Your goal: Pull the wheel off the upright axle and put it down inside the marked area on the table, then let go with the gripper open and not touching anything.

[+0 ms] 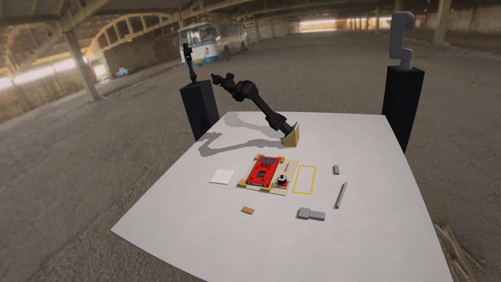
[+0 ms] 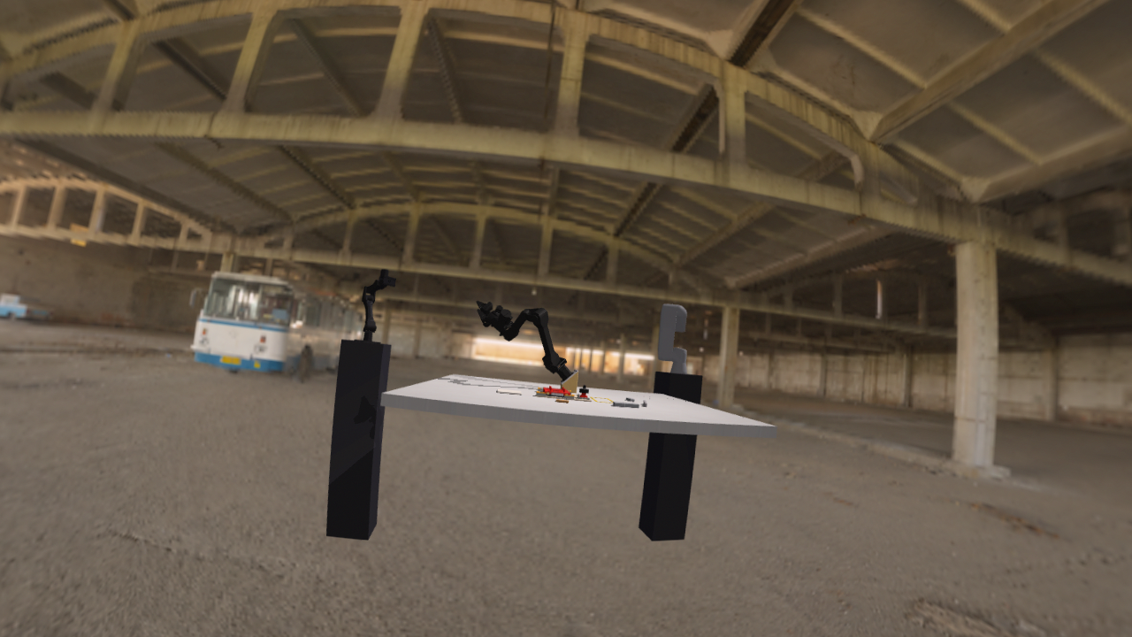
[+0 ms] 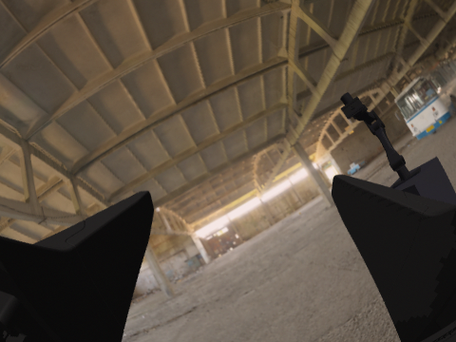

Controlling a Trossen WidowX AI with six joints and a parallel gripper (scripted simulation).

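The wheel is 59 cm ahead of my gripper tip, 48 cm to the left of it and 36 cm below it. Round my gripper tip: brown chip: 75 cm ahead, 36 cm to the left, 40 cm below; then upright axle: 59 cm ahead, 48 cm to the left, 37 cm below; then white tile: 55 cm ahead, 17 cm to the left, 40 cm below.
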